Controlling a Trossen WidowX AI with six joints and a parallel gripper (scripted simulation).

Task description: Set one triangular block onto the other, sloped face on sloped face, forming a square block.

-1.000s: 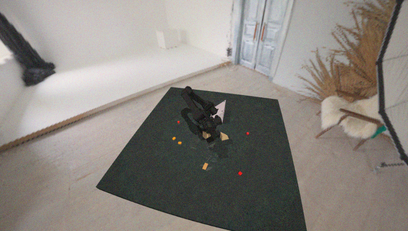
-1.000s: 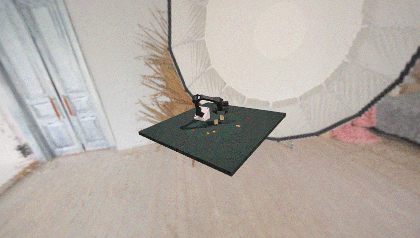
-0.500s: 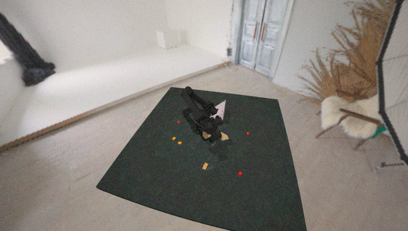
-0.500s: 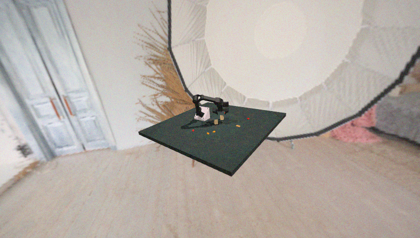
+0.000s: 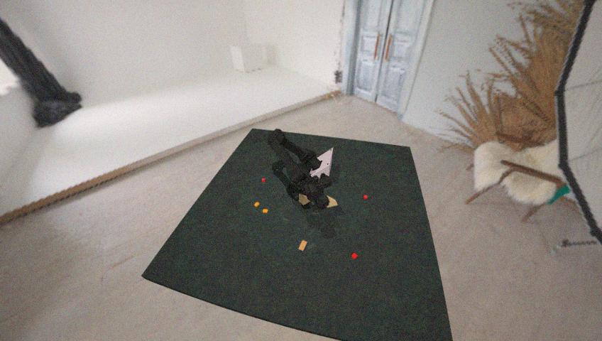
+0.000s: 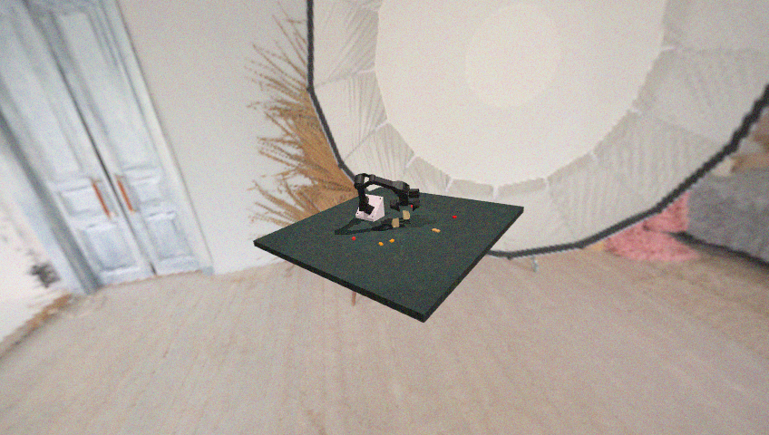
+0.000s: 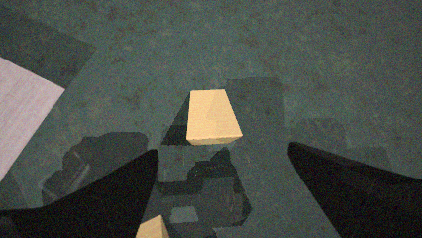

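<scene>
Now: the triangular block 50 mm below my gripper tip, 20 mm to the left of it and 20 mm behind it. Round my gripper tip: small tan piece 270 mm ahead, 60 mm below, 30 mm to the right.
</scene>
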